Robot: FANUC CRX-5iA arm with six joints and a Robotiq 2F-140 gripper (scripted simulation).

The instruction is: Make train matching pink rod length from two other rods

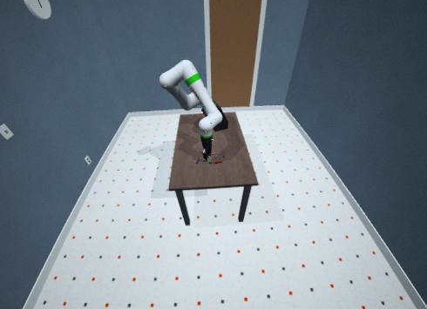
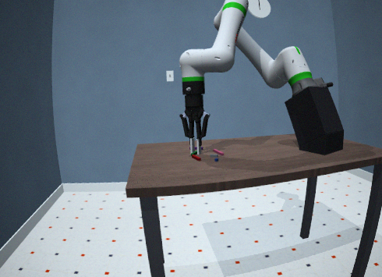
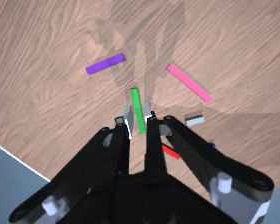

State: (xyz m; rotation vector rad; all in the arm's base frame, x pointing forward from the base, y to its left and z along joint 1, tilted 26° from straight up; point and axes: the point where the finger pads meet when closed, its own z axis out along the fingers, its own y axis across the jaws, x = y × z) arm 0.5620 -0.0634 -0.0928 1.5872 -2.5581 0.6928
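My gripper is now 3 cm above the green rod. Also, from my hand: red rod 1 cm ahead, 9 cm to the left, 3 cm below; purple rod 1 cm behind, 9 cm to the right, 3 cm below; pink rod 9 cm behind, 2 cm to the left, 3 cm below.
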